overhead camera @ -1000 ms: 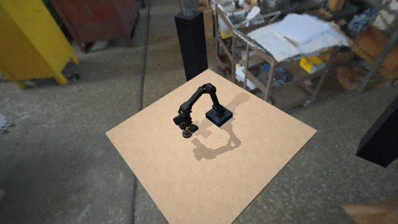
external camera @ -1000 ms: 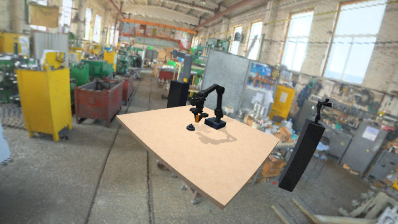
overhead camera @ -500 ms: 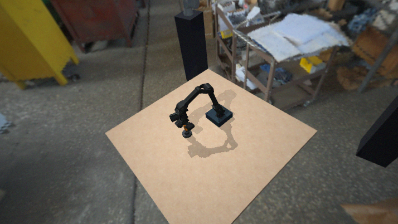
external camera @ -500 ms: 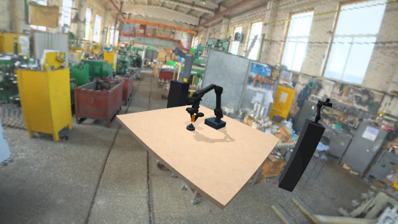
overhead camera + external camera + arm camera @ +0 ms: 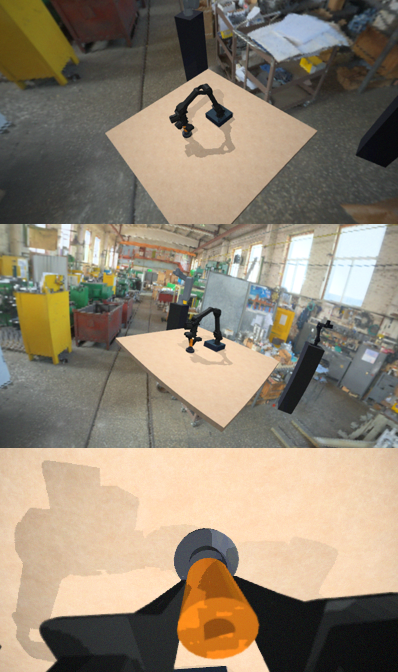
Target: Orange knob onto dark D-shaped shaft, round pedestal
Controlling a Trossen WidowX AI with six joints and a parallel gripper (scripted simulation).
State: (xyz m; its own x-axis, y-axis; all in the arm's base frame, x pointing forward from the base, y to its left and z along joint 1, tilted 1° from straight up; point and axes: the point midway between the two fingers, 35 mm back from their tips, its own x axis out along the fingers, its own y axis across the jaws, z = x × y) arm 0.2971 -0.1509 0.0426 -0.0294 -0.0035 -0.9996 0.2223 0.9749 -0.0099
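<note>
My gripper tip is 20 mm below the orange knob. The rest, counted from my gripper tip: pedestal: 40 mm below.
</note>
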